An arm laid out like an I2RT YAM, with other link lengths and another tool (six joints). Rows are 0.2 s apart.
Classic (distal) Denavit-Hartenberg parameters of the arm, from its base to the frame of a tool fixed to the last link. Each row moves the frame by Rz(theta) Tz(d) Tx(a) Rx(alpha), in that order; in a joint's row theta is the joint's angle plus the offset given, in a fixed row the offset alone. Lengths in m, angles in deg.
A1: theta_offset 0; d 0.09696; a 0.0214; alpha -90
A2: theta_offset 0; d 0; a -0.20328; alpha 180
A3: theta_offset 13.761; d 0; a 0.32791; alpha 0
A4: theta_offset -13.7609; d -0.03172; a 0.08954; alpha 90
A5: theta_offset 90; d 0.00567; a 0; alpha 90
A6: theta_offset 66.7; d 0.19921; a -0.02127; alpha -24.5
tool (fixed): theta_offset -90; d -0.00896; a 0; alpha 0
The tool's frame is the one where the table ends.
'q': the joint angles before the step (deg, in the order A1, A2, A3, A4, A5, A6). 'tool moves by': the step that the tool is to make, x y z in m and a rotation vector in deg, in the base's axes. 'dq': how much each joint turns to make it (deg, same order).
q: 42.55, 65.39, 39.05, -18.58, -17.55, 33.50
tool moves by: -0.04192, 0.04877, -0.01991, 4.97, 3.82, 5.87
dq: 6.57, 6.60, -0.60, 9.87, -3.78, 5.27
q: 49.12, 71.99, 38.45, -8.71, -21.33, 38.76
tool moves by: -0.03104, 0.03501, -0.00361, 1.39, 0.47, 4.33
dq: 5.53, 5.31, 2.76, 4.02, 0.09, 1.84
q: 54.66, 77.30, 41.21, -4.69, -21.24, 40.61
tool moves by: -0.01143, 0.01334, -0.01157, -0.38, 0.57, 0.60
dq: 2.45, 3.83, 1.43, 2.30, 1.23, 1.50
